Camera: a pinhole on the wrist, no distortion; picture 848 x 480 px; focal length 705.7 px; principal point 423.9 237.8 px. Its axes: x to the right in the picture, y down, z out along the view. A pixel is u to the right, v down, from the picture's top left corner.
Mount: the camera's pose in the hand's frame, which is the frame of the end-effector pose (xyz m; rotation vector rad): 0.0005 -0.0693 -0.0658 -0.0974 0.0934 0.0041
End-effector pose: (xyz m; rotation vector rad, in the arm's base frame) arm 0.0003 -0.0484 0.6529 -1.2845 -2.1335 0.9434
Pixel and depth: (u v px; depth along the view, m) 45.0 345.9 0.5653
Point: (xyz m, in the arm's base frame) -0.2025 -0.4094 0.2520
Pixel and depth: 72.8 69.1 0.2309
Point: -0.1399 -0.2196 0.6092
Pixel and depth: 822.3 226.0 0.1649
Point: -0.1418 0.0024 0.6424
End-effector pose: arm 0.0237 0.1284 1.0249 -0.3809 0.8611 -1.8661
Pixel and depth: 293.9 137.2 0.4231
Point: 0.2023 0.0391 1.3469
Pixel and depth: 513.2 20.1 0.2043
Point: 0.0133 0.0599 1.1969
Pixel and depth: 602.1 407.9 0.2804
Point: 0.1169 -0.0413 1.1345
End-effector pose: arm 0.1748 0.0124 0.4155 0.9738 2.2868 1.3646
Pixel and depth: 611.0 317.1 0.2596
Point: 0.2048 0.1907 0.3187
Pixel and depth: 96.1 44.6 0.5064
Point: 0.5131 0.1437 0.0284
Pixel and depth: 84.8 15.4 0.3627
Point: 0.3980 0.0808 0.1164
